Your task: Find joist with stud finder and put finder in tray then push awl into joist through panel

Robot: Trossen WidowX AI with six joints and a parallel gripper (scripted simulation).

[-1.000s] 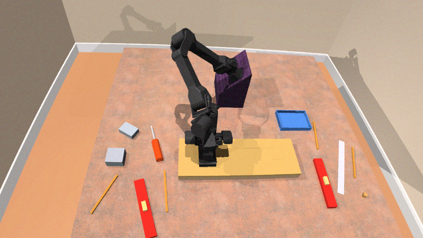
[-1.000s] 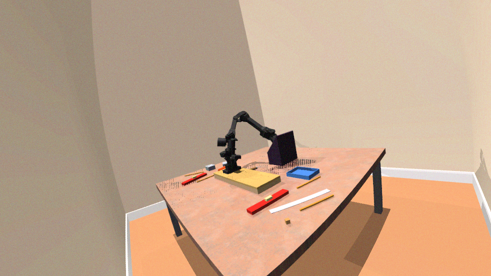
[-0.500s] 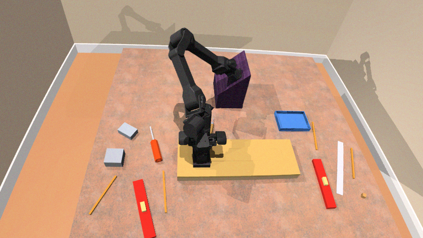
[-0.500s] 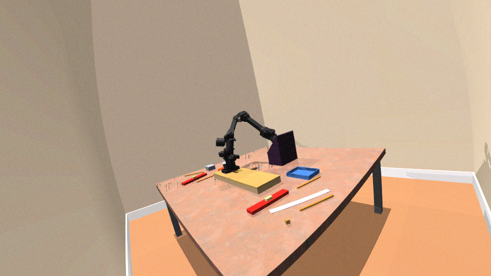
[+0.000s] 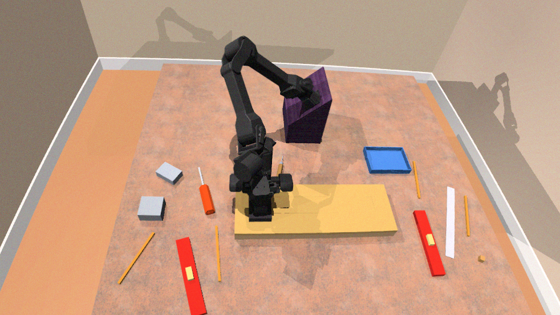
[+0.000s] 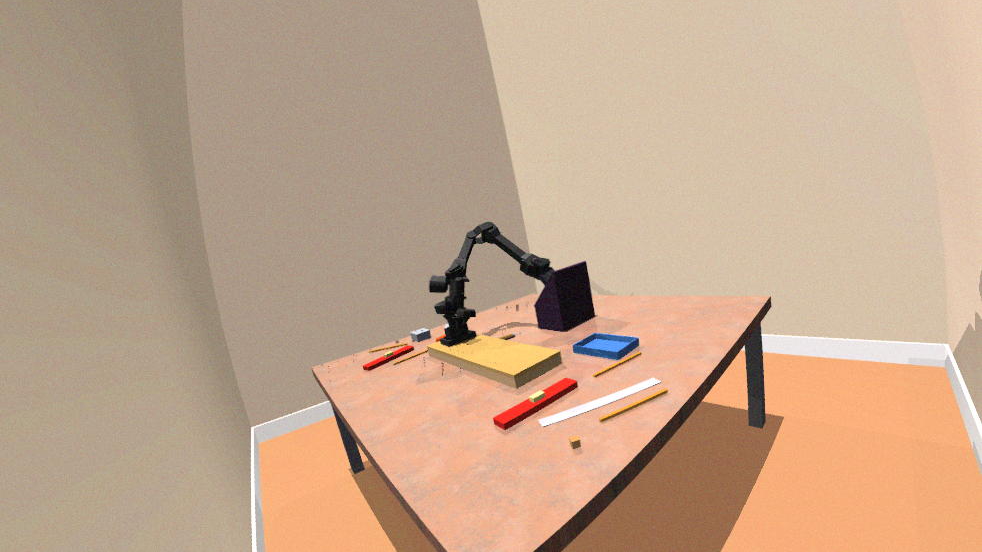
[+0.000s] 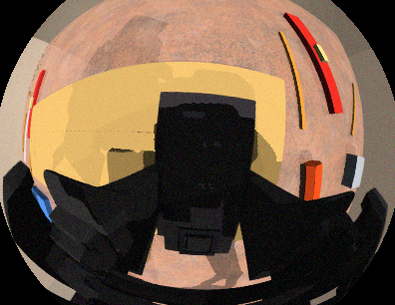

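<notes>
Right now my gripper tip is 49 cm to the right of the blue tray, 26 cm past it and 5 cm above it. Also, from my gripper tip: white strip 68 cm to the left, 6 cm below, 1 cm behind; awl 20 cm behind, 7 cm to the left, 6 cm below; stud finder 2 cm behind, 2 cm above.
</notes>
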